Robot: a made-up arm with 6 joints.
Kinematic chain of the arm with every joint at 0, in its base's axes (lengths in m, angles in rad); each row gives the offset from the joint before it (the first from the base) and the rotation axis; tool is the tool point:
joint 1: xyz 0 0 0.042 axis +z
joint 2: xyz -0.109 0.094 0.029 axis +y
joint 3: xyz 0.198 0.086 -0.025 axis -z
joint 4: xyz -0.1 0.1 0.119 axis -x
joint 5: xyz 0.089 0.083 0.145 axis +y
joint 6: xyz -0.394 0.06 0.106 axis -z
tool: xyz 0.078 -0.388 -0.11
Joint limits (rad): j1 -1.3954..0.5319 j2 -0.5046..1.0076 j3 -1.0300..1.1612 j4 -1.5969..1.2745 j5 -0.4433..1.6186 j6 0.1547..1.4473
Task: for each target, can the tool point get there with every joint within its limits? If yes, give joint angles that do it. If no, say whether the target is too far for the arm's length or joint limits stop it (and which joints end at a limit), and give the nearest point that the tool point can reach.
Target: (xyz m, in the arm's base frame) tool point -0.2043 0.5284 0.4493
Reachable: yes | joints -0.6022 0.3633 0.4649 -0.6052 0.1888 0.9337
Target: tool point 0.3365 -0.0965 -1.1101
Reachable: no: joint limits stop it (at a limit: joint 2, joint 3, joint 4, joint 5) | nearest point 0.3600 -0.1032 -0.6619 | short by 0.449 m
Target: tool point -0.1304 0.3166 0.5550
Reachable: yes | joints -0.1159 0.6787 0.0916 0.9848 -0.0557 0.5898
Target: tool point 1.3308 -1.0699 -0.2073
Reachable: no: too far | nearest point 0.9470 -0.7304 -0.1272 | short by 0.519 m
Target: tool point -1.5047 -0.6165 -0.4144
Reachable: no: too far | nearest point -0.9224 -0.2543 -0.0286 | short by 0.787 m
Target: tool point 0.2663 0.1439 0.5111
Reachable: yes | joints -1.1930 0.6836 0.2084 0.7573 0.0593 0.2752
